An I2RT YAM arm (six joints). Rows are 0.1 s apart.
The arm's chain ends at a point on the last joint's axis. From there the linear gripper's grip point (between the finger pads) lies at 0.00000 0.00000 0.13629 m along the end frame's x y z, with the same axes.
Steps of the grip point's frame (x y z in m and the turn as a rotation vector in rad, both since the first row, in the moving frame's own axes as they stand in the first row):
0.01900 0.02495 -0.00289 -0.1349 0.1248 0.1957
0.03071 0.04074 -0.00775 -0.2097 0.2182 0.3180
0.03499 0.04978 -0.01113 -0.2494 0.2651 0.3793
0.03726 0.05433 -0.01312 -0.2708 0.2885 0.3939
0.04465 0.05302 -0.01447 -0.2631 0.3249 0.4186
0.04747 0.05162 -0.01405 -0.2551 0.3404 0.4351
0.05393 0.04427 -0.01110 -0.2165 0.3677 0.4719
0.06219 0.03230 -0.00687 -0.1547 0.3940 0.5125
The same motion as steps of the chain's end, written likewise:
0.00398 0.00513 -0.00060 -0.1349 0.1248 0.1957
0.00639 0.00842 -0.00161 -0.2097 0.2182 0.3180
0.00680 0.01064 -0.00231 -0.2494 0.2651 0.3793
0.00703 0.01177 -0.00273 -0.2708 0.2885 0.3939
0.01020 0.01022 -0.00290 -0.2631 0.3249 0.4186
0.01122 0.00917 -0.00210 -0.2551 0.3404 0.4351
0.01386 0.00528 0.00089 -0.2165 0.3677 0.4719
0.01757 -0.00053 0.00490 -0.1547 0.3940 0.5125

